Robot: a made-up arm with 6 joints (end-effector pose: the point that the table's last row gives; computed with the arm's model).
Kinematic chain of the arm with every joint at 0, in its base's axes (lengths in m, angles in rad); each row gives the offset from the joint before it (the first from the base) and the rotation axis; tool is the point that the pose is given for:
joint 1: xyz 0 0 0.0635 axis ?
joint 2: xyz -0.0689 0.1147 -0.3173 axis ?
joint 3: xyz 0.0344 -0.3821 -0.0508 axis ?
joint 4: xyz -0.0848 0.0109 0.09 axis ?
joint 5: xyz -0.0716 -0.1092 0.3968 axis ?
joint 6: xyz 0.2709 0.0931 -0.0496 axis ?
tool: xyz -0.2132 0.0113 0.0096
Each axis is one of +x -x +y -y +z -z.
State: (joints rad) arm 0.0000 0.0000 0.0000 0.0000 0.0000 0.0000
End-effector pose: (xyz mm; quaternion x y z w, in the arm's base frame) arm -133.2 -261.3 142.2 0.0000 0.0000 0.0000 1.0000
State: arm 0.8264 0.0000 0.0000 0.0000 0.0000 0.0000
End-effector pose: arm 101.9 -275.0 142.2 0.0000 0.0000 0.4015 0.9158
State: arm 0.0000 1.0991 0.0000 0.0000 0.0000 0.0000
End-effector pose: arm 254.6 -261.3 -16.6 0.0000 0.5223 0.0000 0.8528
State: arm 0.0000 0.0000 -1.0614 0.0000 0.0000 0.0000
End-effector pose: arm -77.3 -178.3 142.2 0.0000 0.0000 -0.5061 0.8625
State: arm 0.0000 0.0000 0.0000 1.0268 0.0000 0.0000
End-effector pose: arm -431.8 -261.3 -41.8 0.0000 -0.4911 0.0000 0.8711
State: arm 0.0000 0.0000 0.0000 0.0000 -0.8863 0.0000
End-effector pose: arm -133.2 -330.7 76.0 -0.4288 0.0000 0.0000 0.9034
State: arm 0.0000 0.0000 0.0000 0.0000 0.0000 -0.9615
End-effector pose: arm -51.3 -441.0 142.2 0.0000 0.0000 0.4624 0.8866
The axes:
joint 1: +z
joint 2: +y
joint 3: +z
joint 4: -y
joint 5: +x
joint 6: -z

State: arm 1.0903 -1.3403 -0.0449 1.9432 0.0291 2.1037
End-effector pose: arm -113.6 -368.5 -691.7 -0.9973 -0.0184 -0.0283 0.0652
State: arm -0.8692 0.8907 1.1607 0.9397 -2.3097 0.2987
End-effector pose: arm -393.2 -563.5 -214.4 -0.6537 -0.1356 -0.3084 0.6777
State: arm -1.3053 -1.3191 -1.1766 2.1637 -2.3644 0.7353
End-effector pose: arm -108.3 74.3 -624.8 -0.0871 -0.1390 0.2722 0.9482
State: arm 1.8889 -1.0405 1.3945 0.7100 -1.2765 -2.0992
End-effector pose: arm 597.1 -327.8 190.8 0.4646 0.8057 -0.2374 0.2803
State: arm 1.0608 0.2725 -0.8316 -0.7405 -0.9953 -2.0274
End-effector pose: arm 704.9 -206.5 -122.7 0.0031 0.6506 0.7438 0.1533
